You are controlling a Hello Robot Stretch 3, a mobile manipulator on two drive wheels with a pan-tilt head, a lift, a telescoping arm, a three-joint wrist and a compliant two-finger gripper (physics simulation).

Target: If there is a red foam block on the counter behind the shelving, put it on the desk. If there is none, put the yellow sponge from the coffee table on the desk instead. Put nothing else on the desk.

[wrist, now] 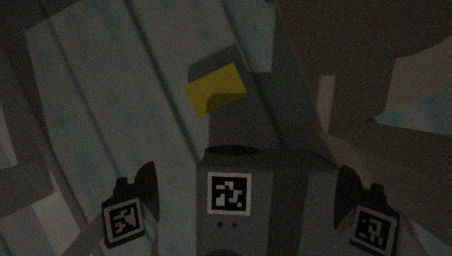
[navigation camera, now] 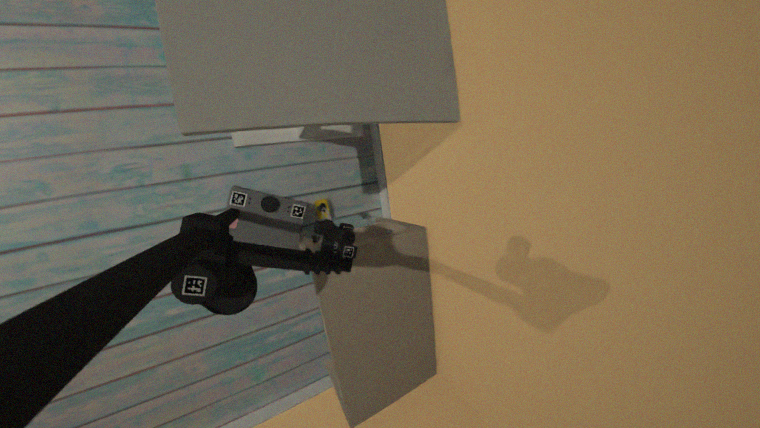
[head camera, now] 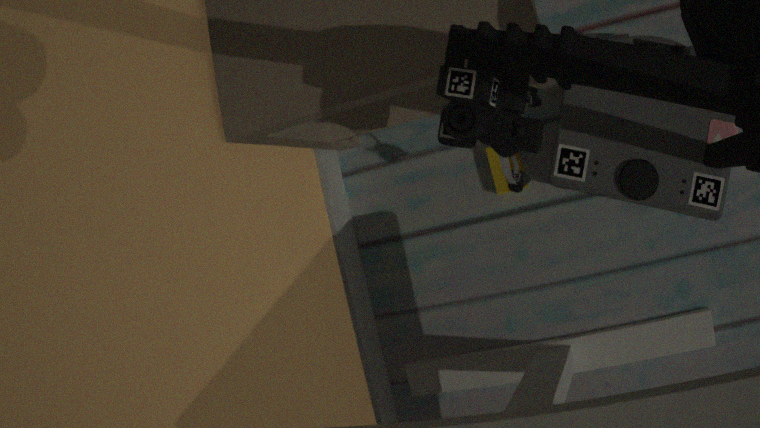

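Seen in the pictures: gripper, fingertip midpoint: (wrist: 244, 183); robot's base at its link origin: (wrist: 232, 225) (navigation camera: 269, 203) (head camera: 636, 177).
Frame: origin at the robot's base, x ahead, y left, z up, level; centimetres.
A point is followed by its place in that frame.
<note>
A yellow block, which looks like the sponge (head camera: 499, 181) {x 6.5, y -28.3, z 4.5 cm} (navigation camera: 318, 203) {x 5.9, y -24.4, z 4.5 cm} (wrist: 215, 89) {x 3.3, y -27.8, z 4.5 cm}, lies on the blue planked surface (head camera: 478, 239) {x 20.0, y -31.4, z 0.1 cm} (navigation camera: 127, 175) {x -1.2, y 60.0, z 0.0 cm} (wrist: 95, 90) {x 28.9, y -27.5, z 0.0 cm}, close to the end of my base. My gripper (head camera: 524, 138) {x -2.2, y -19.9, z 31.5 cm} (navigation camera: 318, 224) {x -2.2, y -19.9, z 31.5 cm} (wrist: 244, 183) {x -2.2, y -19.9, z 31.5 cm} is open, with its two fingers wide apart and nothing between them. It hangs above the base end; in the head view one fingertip overlaps the sponge. In the wrist view the sponge is ahead of the fingers, apart from both. No red foam block shows. I cannot tell which furniture is the desk.
My base (head camera: 606, 183) {x 2.3, y -5.9, z 16.0 cm} (navigation camera: 281, 206) {x 0.6, y -5.1, z 15.9 cm} (wrist: 261, 210) {x -4.7, y -10.9, z 16.0 cm} is beside the sponge. A grey-brown piece of furniture (head camera: 260, 95) {x -2.2, y -61.7, z 45.1 cm} (navigation camera: 382, 319) {x -39.4, y -55.0, z 45.1 cm} stands near the gripper. A large grey top (navigation camera: 313, 63) {x 37.5, y 0.2, z 72.0 cm} is at the upper part of the navigation view, with a pale bar (head camera: 648, 334) (navigation camera: 265, 136) low beside it.
</note>
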